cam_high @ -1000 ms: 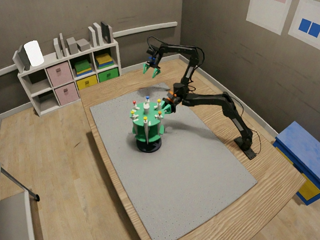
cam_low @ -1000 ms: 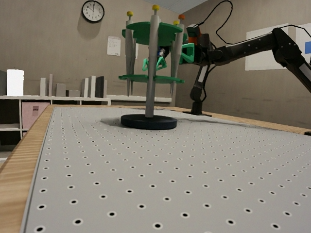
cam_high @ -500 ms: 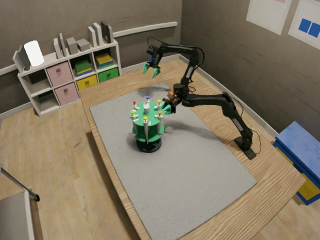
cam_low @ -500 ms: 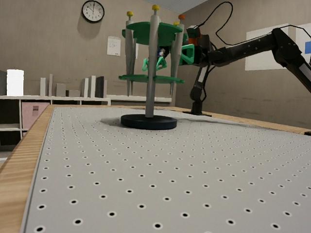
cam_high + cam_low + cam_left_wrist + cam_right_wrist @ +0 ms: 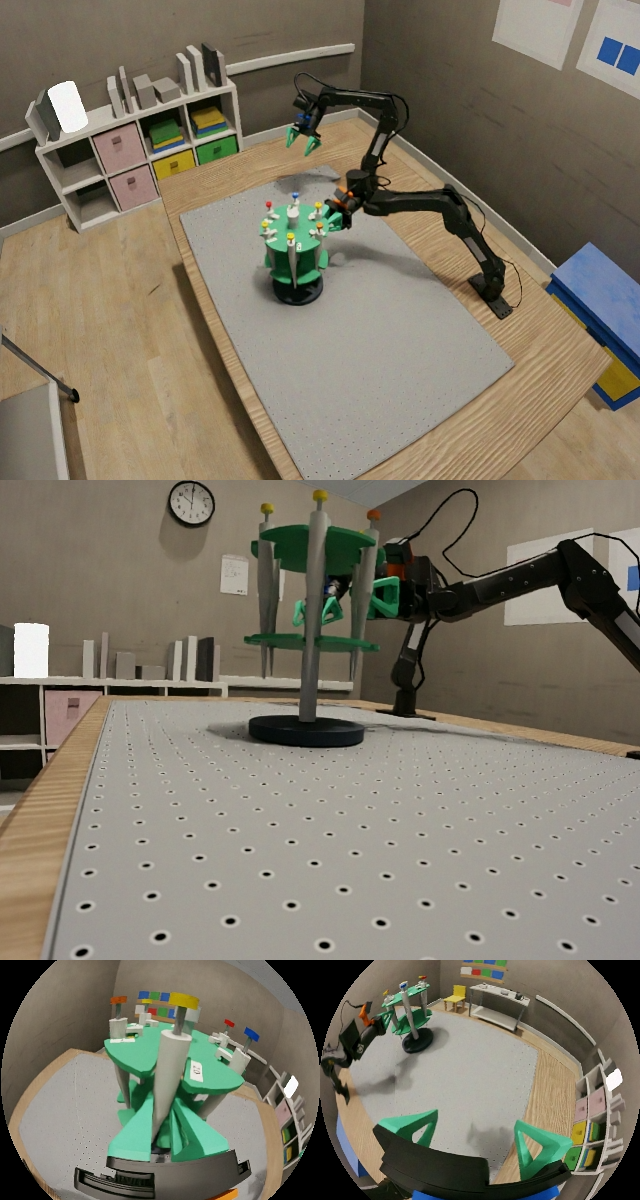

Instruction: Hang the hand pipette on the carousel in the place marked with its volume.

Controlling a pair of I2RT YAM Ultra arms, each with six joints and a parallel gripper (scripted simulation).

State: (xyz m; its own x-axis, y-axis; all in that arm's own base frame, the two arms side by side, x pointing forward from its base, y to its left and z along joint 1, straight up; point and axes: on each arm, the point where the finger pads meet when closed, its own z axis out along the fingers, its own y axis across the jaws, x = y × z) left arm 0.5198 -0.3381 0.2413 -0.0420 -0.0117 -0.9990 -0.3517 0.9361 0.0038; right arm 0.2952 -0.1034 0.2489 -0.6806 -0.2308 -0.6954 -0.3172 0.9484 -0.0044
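The hand pipette lies 10 mm ahead of my left hand and 20 mm below it.
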